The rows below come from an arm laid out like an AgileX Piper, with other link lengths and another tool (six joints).
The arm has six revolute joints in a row. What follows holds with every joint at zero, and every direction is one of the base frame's.
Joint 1 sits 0.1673 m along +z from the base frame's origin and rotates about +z.
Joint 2 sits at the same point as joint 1 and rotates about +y.
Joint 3 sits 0.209 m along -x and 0.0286 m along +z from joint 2 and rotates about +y.
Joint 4 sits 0.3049 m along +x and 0.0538 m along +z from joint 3 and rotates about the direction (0.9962, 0, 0.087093).
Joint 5 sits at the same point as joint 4 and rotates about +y.
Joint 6 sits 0.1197 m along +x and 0.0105 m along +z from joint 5 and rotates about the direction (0.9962, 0, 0.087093).
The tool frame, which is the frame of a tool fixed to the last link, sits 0.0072 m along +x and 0.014 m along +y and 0.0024 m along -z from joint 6; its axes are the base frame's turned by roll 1.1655, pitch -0.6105 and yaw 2.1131 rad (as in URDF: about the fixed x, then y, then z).
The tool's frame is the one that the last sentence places.
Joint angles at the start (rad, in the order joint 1, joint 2, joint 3, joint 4, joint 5, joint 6):
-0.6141, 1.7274, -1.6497, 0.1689, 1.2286, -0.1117
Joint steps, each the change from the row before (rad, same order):
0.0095, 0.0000, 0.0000, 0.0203, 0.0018, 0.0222
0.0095, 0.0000, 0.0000, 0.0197, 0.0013, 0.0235
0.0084, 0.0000, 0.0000, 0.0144, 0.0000, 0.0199
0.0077, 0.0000, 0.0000, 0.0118, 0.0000, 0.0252
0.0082, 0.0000, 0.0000, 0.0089, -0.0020, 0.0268
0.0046, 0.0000, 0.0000, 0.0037, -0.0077, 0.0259
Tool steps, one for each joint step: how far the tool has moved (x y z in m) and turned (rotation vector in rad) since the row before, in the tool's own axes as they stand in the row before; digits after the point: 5 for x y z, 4 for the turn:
0.00461, -0.00393, 0.00205, 0.0071, 0.0163, 0.0246
0.00445, -0.00396, 0.00207, 0.0065, 0.0156, 0.0255
0.00358, -0.00330, 0.00181, 0.0043, 0.0119, 0.0200
0.00312, -0.00295, 0.00166, 0.0011, 0.0095, 0.0242
0.00302, -0.00277, 0.00174, -0.0016, 0.0085, 0.0234
0.00214, -0.00079, 0.00121, -0.0099, 0.0081, 0.0208

